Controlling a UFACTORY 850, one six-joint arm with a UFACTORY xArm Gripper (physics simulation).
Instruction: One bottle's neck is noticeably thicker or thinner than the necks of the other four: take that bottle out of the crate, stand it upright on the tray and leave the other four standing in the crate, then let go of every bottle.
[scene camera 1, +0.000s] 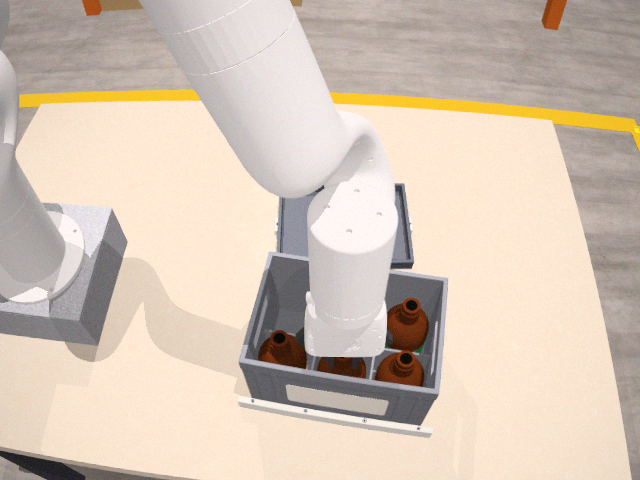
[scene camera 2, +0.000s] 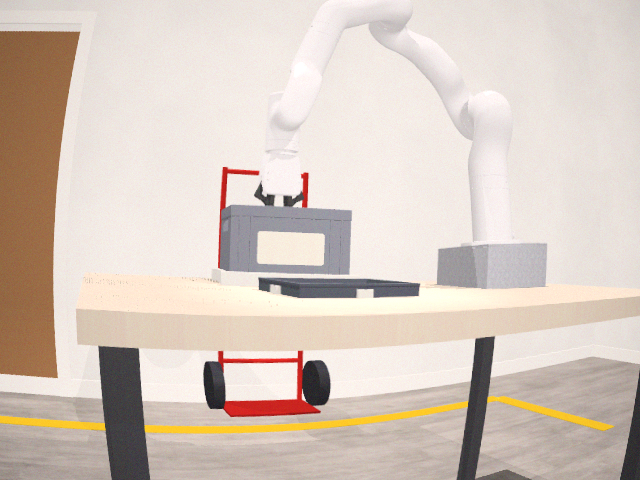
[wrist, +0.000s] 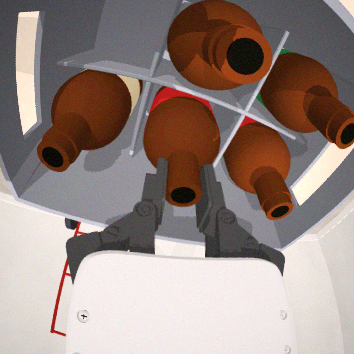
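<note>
The grey crate (scene camera 1: 263, 381) (scene camera 2: 299, 214) holds five brown bottles upright; its back left compartment is empty. My gripper (scene camera 1: 342, 360) (scene camera 2: 280, 201) (wrist: 181, 174) points down, its fingers shut on the neck of the front middle bottle (scene camera 1: 341, 369) (wrist: 181, 135), which stands in its compartment. Around it stand the front left bottle (scene camera 1: 281, 355) (wrist: 92, 110), front right bottle (scene camera 1: 399, 375) (wrist: 257, 157), back right bottle (scene camera 1: 407, 330) (wrist: 300, 95) and back middle bottle (wrist: 215, 45), hidden in scene camera 1. Neck differences are hard to judge by eye. The dark grey tray (scene camera 1: 294, 227) (scene camera 2: 330, 291) holds no bottle.
The tray lies directly behind the crate in scene camera 1, partly covered by the arm. A white strip (scene camera 1: 334, 416) runs along the crate's front foot. Thin dividers and high crate walls surround the bottles. The grey robot base block (scene camera 1: 105, 279) (scene camera 2: 491, 266) stands on the table.
</note>
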